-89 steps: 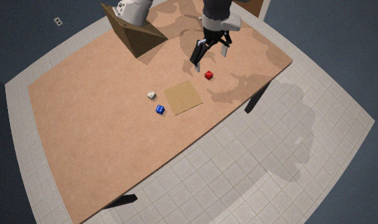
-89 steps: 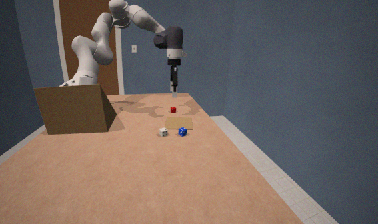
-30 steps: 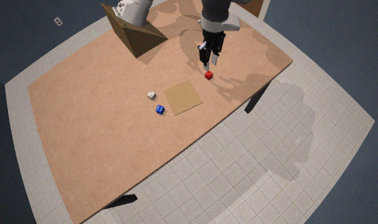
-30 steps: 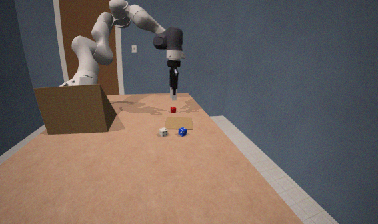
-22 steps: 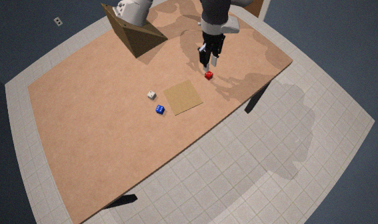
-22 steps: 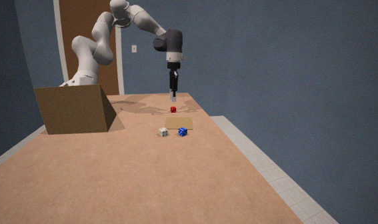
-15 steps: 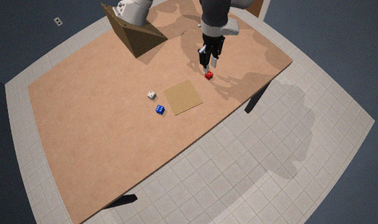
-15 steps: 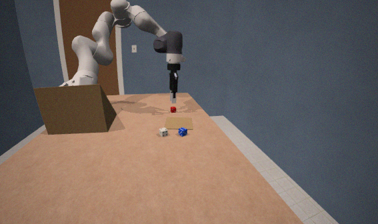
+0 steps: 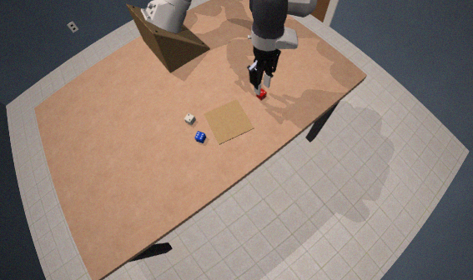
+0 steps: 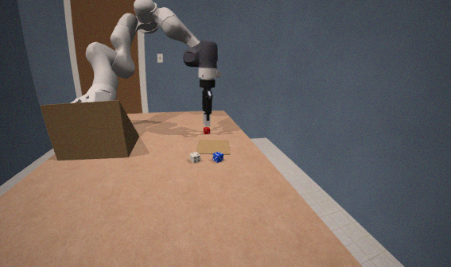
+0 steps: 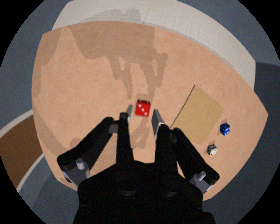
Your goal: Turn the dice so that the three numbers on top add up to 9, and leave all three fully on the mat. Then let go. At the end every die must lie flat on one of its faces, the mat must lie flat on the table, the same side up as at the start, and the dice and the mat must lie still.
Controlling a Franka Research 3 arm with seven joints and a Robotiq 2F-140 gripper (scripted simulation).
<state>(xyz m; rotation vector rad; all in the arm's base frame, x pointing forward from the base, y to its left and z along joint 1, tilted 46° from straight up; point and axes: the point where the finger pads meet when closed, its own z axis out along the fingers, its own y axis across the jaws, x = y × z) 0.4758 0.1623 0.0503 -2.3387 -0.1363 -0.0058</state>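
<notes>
The red die is 60 mm below my hand. Also, from my hand: white die 280 mm to the right, 70 mm behind, 60 mm below; blue die 290 mm to the right, 60 mm below, 10 mm ahead; tan mat 170 mm to the right, 80 mm below, 10 mm ahead.
</notes>
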